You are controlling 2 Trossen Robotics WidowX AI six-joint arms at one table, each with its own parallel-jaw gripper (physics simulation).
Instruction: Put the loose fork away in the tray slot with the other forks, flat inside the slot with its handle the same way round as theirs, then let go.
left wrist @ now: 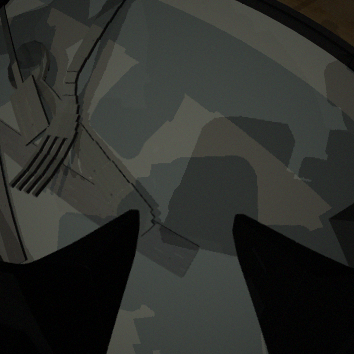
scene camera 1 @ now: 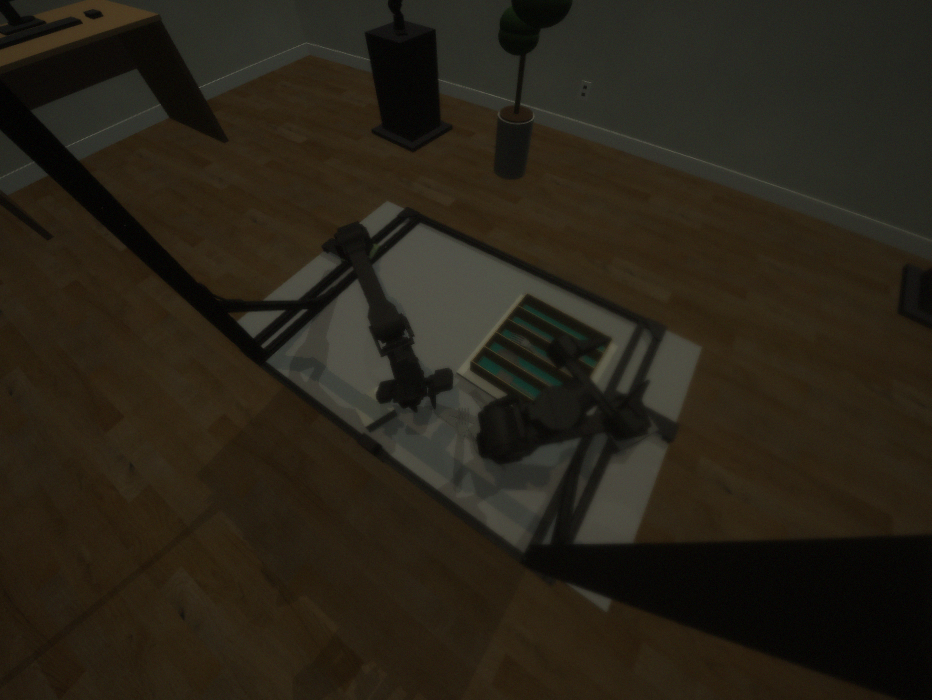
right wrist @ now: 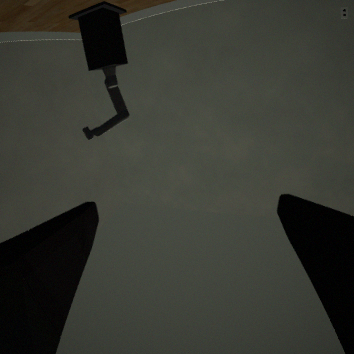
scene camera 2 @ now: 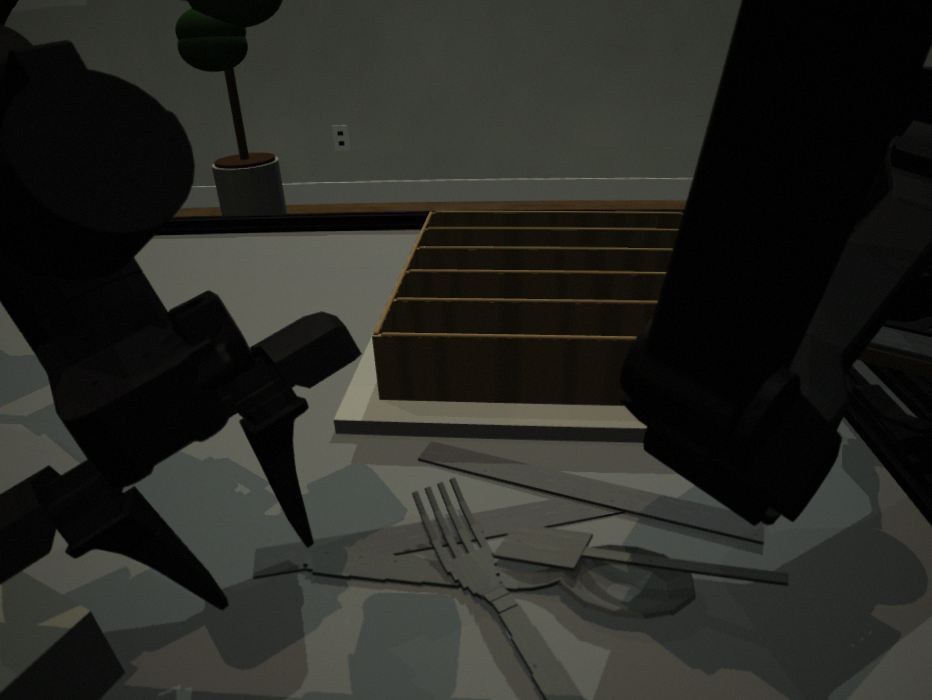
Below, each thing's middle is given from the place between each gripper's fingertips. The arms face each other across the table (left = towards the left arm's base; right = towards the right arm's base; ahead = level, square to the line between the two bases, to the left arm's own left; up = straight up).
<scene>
Right now the pale block (scene camera 2: pixel 57 641) is 8 cm behind my left hand, 10 cm to the left of it and 1 cm above it. Round my left hand: wooden tray (scene camera 2: pixel 535 307) (31 cm ahead, 14 cm to the right, 2 cm above).
Now: the wooden tray 31 cm below my right hand, 17 cm to the left of it and 10 cm ahead of it. The rest, counted from my right hand: pale block 41 cm to the left, 32 cm below, 29 cm behind.
</scene>
